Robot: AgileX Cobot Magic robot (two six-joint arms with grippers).
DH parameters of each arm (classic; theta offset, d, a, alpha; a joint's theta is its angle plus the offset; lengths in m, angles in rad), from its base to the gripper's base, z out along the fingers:
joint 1: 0 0.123 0 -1.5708
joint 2: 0.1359 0 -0.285 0
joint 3: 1.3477 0 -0.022 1.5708
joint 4: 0 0.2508 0 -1.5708
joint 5: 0 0 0.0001 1.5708
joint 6: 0 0.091 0 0
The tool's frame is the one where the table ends.
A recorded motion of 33 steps. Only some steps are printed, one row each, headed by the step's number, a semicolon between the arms.
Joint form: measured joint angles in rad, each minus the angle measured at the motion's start. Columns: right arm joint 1, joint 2, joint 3, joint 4, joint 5, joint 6; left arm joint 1, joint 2, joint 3, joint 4, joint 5, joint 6.
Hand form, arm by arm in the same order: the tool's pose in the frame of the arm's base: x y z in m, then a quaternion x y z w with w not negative. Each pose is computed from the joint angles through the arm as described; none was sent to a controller.
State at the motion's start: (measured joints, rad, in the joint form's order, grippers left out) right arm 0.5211 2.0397 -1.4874 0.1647 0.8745 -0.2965; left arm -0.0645 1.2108 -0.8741 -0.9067 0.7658 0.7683
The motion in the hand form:
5: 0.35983 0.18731 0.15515 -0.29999 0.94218 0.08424 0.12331; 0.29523 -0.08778 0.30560 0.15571 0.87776 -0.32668 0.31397
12: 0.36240 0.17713 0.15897 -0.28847 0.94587 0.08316 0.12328; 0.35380 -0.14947 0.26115 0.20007 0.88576 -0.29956 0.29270
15: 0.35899 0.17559 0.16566 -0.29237 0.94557 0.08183 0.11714; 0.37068 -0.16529 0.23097 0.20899 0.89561 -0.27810 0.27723
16: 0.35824 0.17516 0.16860 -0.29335 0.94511 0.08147 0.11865; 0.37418 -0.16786 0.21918 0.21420 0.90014 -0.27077 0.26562
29: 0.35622 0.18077 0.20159 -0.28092 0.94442 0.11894 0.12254; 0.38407 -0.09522 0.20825 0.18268 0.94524 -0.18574 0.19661
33: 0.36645 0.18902 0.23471 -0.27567 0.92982 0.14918 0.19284; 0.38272 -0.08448 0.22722 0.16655 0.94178 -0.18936 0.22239
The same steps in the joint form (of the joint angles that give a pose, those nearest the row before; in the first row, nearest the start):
5: -0.0704 -0.0137 0.1218 0.0305 -0.1380 0.0031; -0.0399 0.2549 -0.2226 -0.0666 0.0836 -0.0115
12: -0.0962 -0.0266 0.1265 0.0305 -0.1276 0.0031; -0.2130 0.5432 -0.4095 -0.0118 -0.0628 -0.0218
15: -0.0962 -0.0459 0.1278 0.0243 -0.0970 0.0031; -0.2501 0.6504 -0.4529 0.0264 -0.1164 -0.0301
16: -0.0963 -0.0539 0.1283 0.0223 -0.0925 0.0031; -0.2555 0.6829 -0.4601 0.0449 -0.1200 -0.0319
29: -0.0971 -0.1009 0.0688 0.0986 0.0006 -0.0003; -0.0932 0.6850 -0.4717 0.3543 0.0168 -0.2110
33: -0.0971 -0.1295 -0.0015 0.1614 -0.0462 -0.0277; -0.0639 0.6394 -0.4736 0.3358 0.0184 -0.2122

